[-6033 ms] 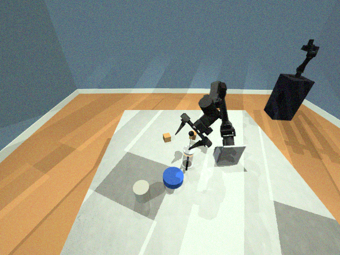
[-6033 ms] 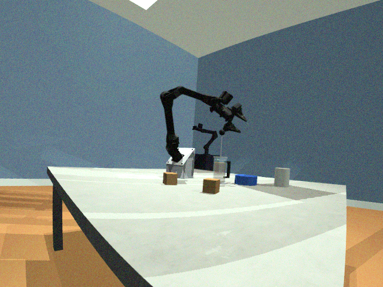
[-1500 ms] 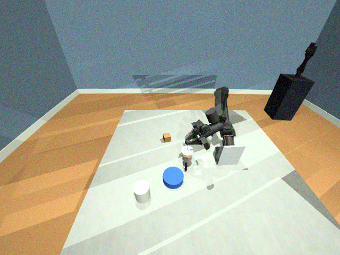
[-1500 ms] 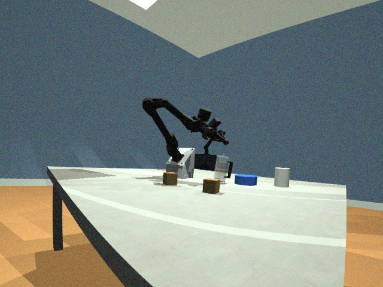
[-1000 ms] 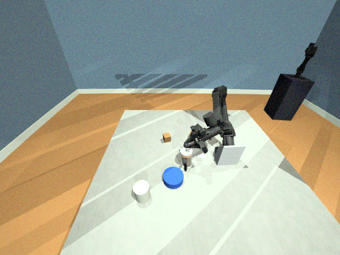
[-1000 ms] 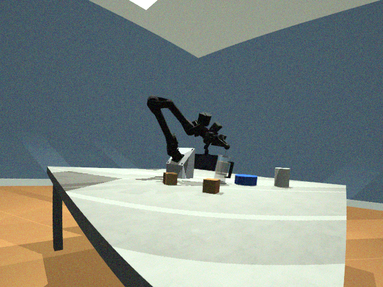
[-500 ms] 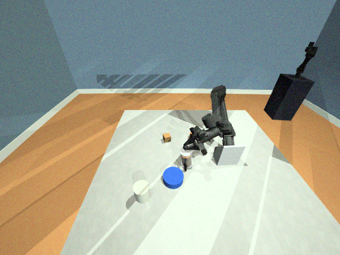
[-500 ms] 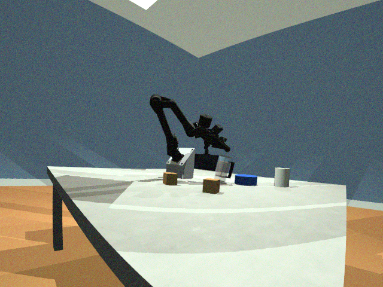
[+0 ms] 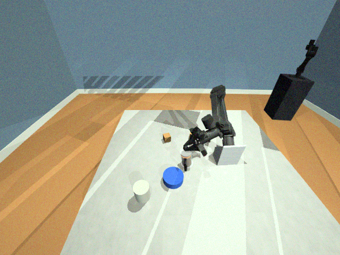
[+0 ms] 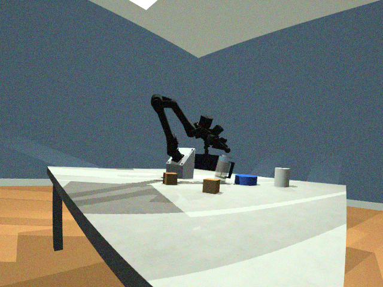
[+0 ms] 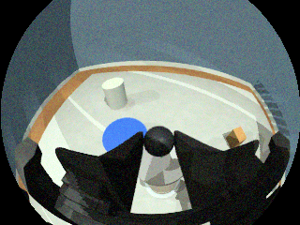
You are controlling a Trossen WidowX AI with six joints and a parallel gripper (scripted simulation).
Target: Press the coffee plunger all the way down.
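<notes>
Right now the coffee press is 2 cm behind my gripper tip and 9 cm below it. The rest, counted from my gripper tip: cream cylinder: 21 cm ahead, 21 cm to the left, 13 cm below; blue flat disc: 5 cm ahead, 10 cm to the left, 15 cm below.
</notes>
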